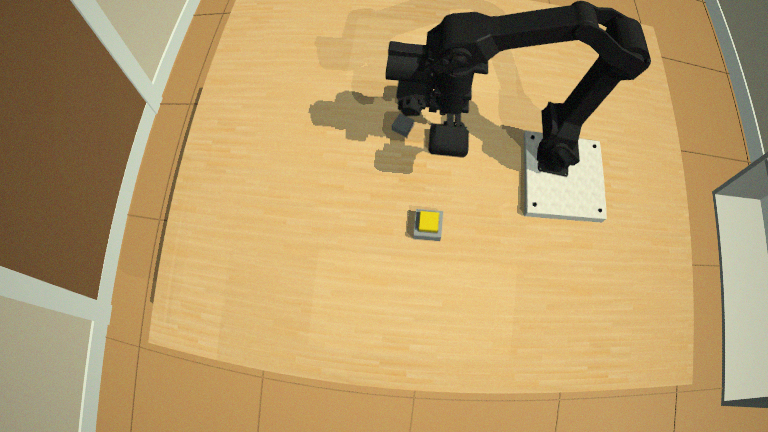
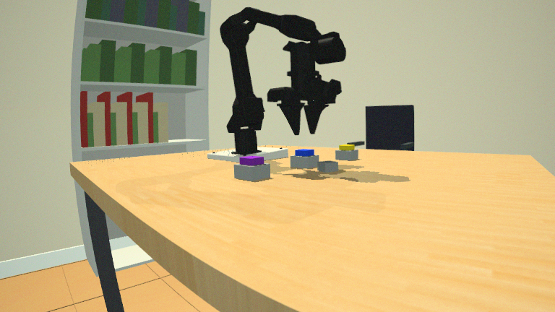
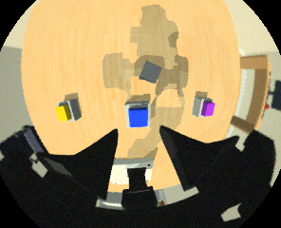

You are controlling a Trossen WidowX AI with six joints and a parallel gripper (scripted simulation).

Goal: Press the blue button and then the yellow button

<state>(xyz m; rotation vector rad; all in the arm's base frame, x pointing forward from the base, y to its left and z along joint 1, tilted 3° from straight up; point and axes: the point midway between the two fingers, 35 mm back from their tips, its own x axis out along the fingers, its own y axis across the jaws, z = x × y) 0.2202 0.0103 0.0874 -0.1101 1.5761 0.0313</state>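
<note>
My gripper tip is now 4 cm above the blue button. From my gripper tip the other things lie so: small grey block 8 cm ahead, 2 cm to the right, 6 cm below; purple button 2 cm ahead, 17 cm to the right, 4 cm below; yellow button 17 cm to the left, 4 cm below.
</note>
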